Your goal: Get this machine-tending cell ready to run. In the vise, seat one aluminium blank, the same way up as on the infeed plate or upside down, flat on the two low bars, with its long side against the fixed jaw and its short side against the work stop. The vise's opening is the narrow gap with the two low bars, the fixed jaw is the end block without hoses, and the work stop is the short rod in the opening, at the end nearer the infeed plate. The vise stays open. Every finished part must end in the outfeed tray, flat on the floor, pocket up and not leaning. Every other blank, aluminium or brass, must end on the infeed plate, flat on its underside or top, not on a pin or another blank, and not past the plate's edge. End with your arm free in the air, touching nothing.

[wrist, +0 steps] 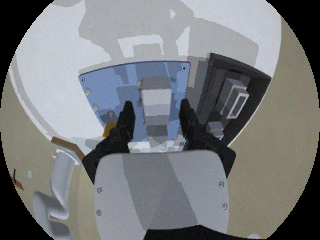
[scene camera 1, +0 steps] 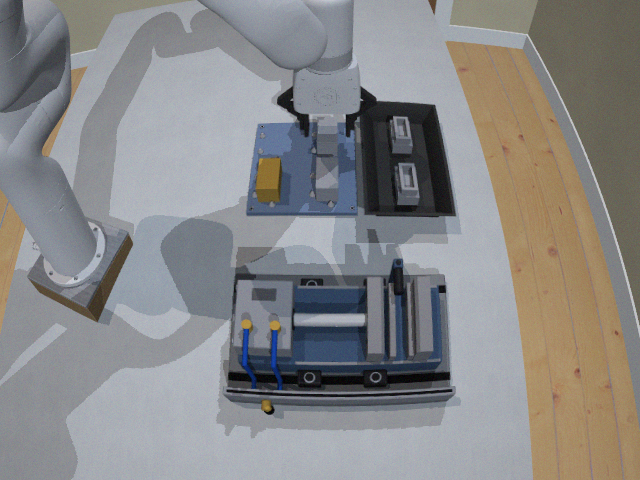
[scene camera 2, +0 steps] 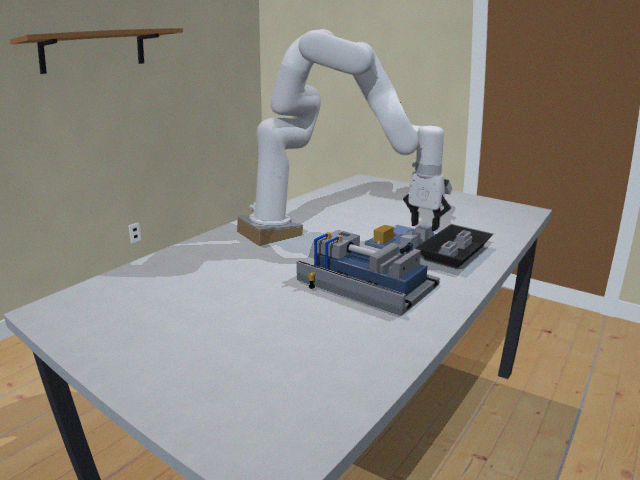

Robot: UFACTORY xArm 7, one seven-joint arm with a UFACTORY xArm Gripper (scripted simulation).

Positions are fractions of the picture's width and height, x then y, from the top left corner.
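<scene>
I can see a brass blank (scene camera 1: 0.42,0.39) here. There's a finished part (scene camera 1: 0.62,0.30) as well, plus another finished part (scene camera 1: 0.64,0.40), and my own gripper (wrist: 0.49,0.45) is in the scene too.
</scene>
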